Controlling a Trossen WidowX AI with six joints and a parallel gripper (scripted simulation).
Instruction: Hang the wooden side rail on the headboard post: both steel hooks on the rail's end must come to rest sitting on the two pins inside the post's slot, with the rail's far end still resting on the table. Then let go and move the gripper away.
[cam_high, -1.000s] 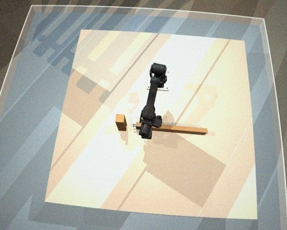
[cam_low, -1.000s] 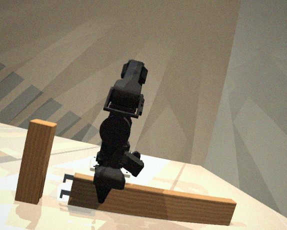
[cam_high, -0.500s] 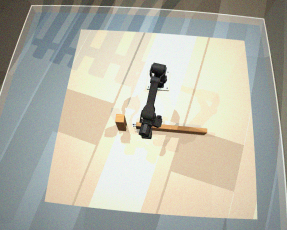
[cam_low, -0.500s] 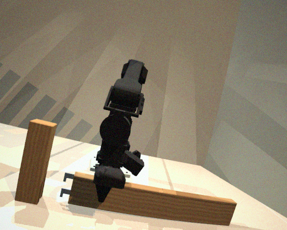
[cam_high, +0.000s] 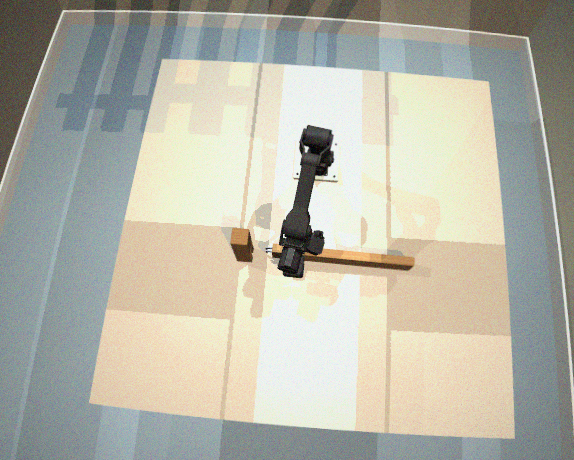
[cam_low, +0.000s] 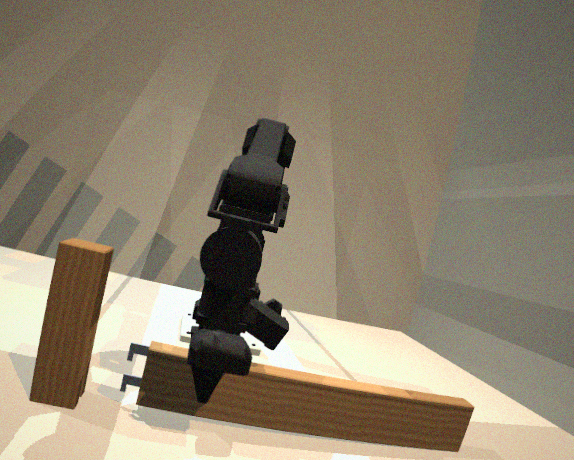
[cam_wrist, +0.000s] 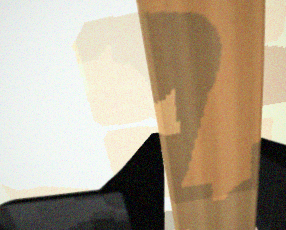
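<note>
The headboard post is 1 cm ahead of my gripper tip, 16 cm to the right of it and 5 cm above it.
</note>
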